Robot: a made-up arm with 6 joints. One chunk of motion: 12 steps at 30 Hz.
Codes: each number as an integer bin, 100 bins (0 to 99) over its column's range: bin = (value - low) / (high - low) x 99, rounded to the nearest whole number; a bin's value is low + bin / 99 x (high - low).
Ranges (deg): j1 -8..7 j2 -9..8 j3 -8..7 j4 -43..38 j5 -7..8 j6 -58..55
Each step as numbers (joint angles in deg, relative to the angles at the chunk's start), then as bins.
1 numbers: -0.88 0.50 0.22 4.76 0.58 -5.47
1 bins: 47 55 54 58 50 46
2 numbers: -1.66 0.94 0.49 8.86 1.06 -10.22
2 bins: 42 58 56 63 53 42
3 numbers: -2.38 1.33 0.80 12.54 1.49 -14.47
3 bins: 37 60 58 68 56 38
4 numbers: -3.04 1.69 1.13 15.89 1.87 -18.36
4 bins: 33 62 60 72 59 35
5 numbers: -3.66 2.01 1.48 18.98 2.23 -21.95
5 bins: 29 64 63 76 61 32
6 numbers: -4.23 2.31 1.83 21.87 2.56 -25.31
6 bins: 25 66 65 79 63 29
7 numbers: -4.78 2.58 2.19 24.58 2.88 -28.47
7 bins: 21 67 67 83 65 26
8 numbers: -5.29 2.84 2.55 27.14 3.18 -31.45
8 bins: 18 69 70 86 67 23
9 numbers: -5.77 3.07 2.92 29.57 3.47 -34.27
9 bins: 15 70 72 89 69 21
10 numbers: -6.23 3.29 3.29 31.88 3.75 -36.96
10 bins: 12 72 75 92 71 18
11 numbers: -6.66 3.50 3.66 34.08 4.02 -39.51
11 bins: 9 73 77 94 73 16
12 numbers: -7.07 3.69 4.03 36.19 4.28 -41.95
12 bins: 6 74 79 97 74 14
